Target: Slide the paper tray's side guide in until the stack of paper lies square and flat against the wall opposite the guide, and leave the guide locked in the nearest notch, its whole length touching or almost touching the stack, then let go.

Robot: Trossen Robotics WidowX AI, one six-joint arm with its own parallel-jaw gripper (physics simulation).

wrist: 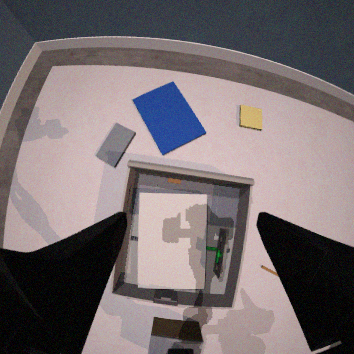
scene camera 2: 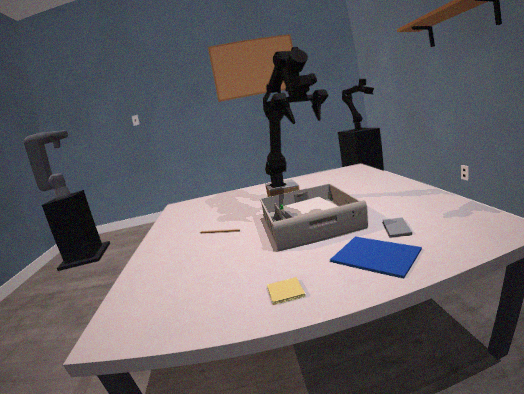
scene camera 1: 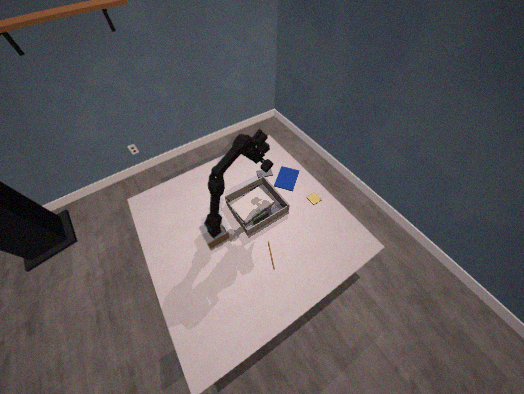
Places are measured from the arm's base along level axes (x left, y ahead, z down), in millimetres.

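Pixels of known places: gripper, fingertip midpoint: (wrist: 192,219) (scene camera 2: 307,121); arm's base at its link origin: (scene camera 2: 277,185) (scene camera 1: 214,231).
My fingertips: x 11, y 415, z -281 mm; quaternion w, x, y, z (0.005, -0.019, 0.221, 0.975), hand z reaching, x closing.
Ahead of a thing's pixels: the offset from my fingertips to its top centre. "pt": to the spot under its first point.
The grey paper tray {dx -11, dy -79, dz +268 mm} (scene camera 1: 270,221) (scene camera 2: 300,232) (wrist: 190,172) stands on the table. The white paper stack {dx +12, dy -98, dz +323 mm} (scene camera 1: 250,199) (scene camera 2: 312,205) (wrist: 170,265) lies inside it, with a narrow strip between its left edge and the left wall in the wrist view. The dark side guide {pt dx -113, dy -130, dz +285 mm} (scene camera 1: 260,215) (wrist: 220,255), with a green part, stands at the right in the wrist view. A gap shows between its dark body and the stack; the green part reaches toward the paper. Whether it sits in a notch cannot be told. My gripper (scene camera 2: 306,120) (wrist: 192,219) is open and empty, high above the tray.
A blue book {dx +31, dy +267, dz +356 mm} (scene camera 1: 287,178) (scene camera 2: 377,256) (wrist: 169,118), a grey box {dx +185, dy +171, dz +354 mm} (scene camera 2: 397,227) (wrist: 116,144) and a yellow pad {dx -237, dy +275, dz +353 mm} (scene camera 1: 314,198) (scene camera 2: 286,291) (wrist: 251,117) lie beyond the tray's front wall. A pencil {dx -331, dy -236, dz +357 mm} (scene camera 1: 271,255) (scene camera 2: 220,231) (wrist: 269,270) lies on the guide's side.
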